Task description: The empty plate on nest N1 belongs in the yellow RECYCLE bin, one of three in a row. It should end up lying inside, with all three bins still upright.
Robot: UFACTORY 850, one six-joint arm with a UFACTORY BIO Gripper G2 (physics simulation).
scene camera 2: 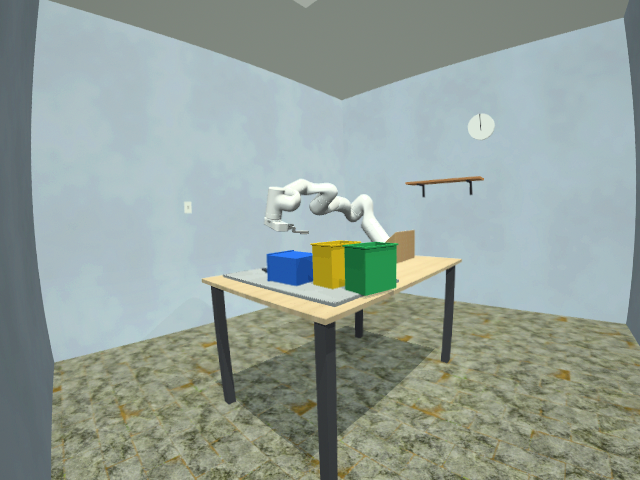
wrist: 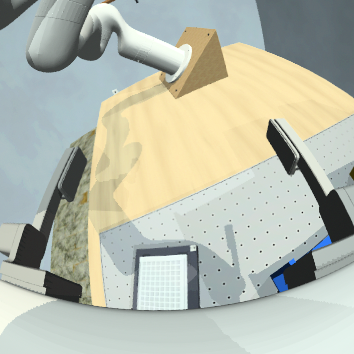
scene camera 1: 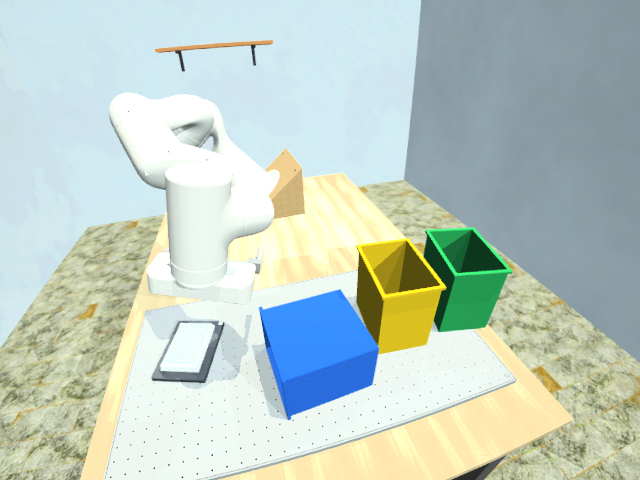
A green bin shows in scene camera 2 and in scene camera 1; in the wrist view it is out of frame. One and the same spot on the green bin: (scene camera 1: 473, 273) is (scene camera 2: 349, 246).
